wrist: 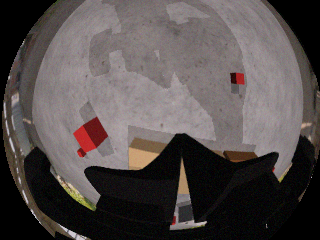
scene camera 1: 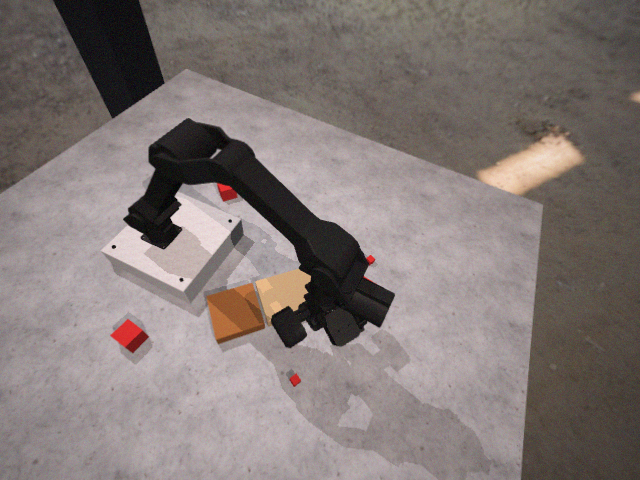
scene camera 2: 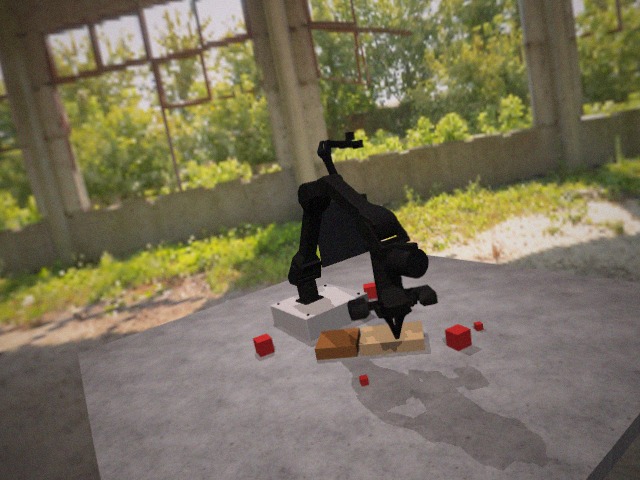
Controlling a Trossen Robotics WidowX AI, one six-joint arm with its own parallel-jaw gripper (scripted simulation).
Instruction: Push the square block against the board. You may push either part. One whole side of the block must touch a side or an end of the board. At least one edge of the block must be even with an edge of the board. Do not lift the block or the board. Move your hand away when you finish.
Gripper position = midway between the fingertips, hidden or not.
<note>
The gripper [scene camera 1: 318, 322] is shut and holds nothing. Further things: a tan board [scene camera 1: 287, 289] and an orange-brown square block [scene camera 1: 235, 312].
The tan board is seen too in the wrist view [wrist: 141, 152] and in scene camera 2 [scene camera 2: 375, 340]. The orange-brown square block shows as well in scene camera 2 [scene camera 2: 341, 343]. The gripper is seen too in the wrist view [wrist: 180, 137] and in scene camera 2 [scene camera 2: 397, 338].
</note>
